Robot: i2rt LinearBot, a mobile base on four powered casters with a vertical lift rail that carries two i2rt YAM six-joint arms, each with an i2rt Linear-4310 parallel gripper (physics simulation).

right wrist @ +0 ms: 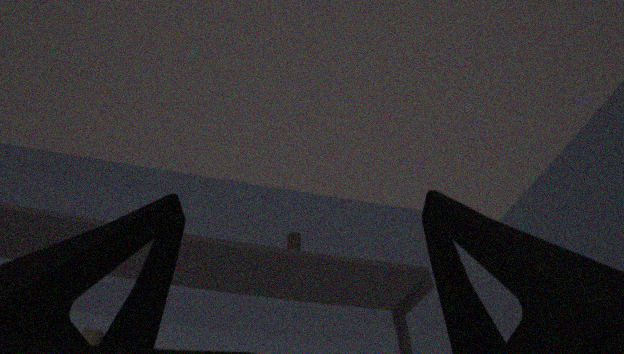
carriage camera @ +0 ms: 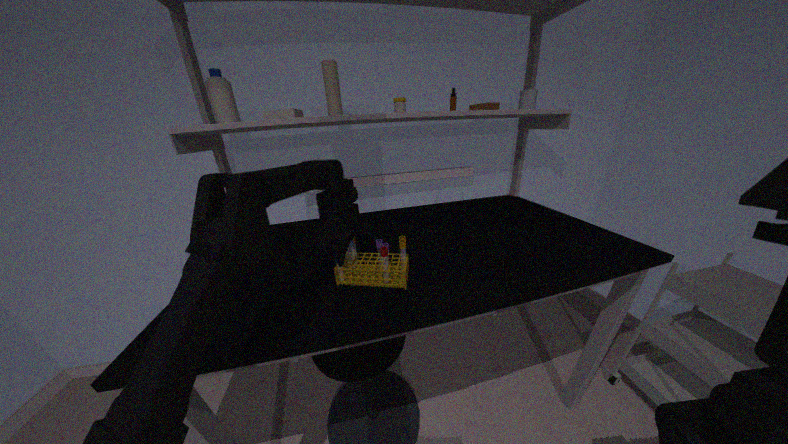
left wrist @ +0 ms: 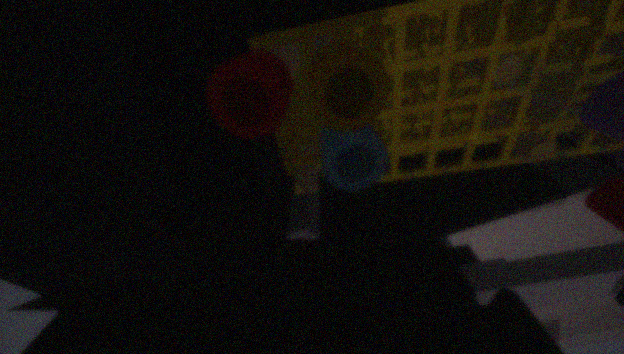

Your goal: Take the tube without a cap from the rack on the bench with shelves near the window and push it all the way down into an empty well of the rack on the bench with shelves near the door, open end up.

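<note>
A yellow rack (carriage camera: 372,284) (left wrist: 295,150) stands on the black bench top (carriage camera: 496,264). My left gripper (carriage camera: 340,256) (left wrist: 306,184) points down at the rack's left front corner, shut on the clear tube without a cap (carriage camera: 341,274) (left wrist: 305,212). The tube is upright, its lower end in the rack; the dark fingers hide part of it. My right gripper (carriage camera: 756,216) (right wrist: 301,205) is open and empty, off to the right, away from the bench. I cannot tell which of the two benches this is; a second rack does not show.
Capped tubes stand in the rack: red (left wrist: 250,95), orange (left wrist: 350,90) and blue (left wrist: 356,160) near the left fingers, purple (carriage camera: 378,243), red (carriage camera: 384,250) and yellow (carriage camera: 402,242) farther right. A shelf (carriage camera: 374,120) with bottles crosses above the bench. A dark round stool (carriage camera: 358,358) stands below.
</note>
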